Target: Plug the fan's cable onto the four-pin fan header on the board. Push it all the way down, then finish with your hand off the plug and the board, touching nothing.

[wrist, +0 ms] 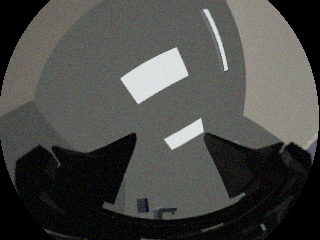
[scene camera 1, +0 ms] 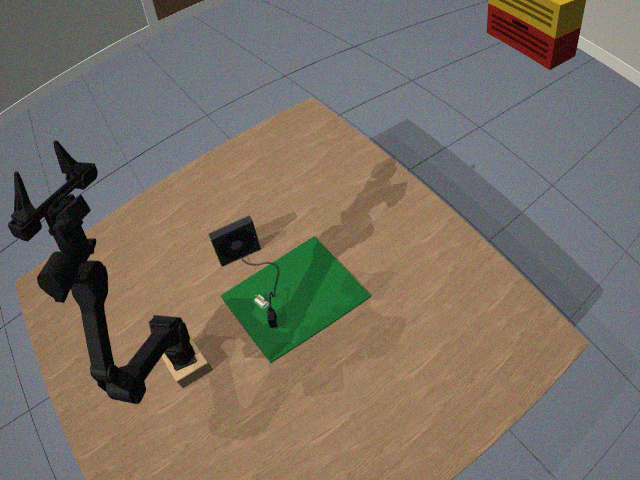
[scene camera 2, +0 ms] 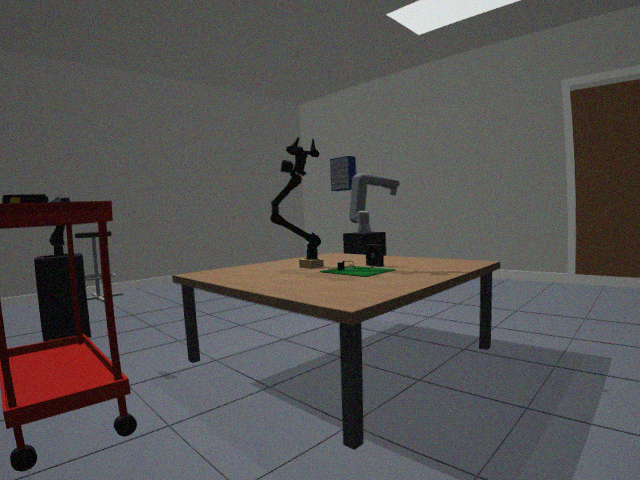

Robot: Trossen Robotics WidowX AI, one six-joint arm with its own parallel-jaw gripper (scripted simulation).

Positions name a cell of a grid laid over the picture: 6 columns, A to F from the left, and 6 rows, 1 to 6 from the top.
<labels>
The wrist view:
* my gripper: D4
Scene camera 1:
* my gripper: A2
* green board: C4
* black fan: C3
</labels>
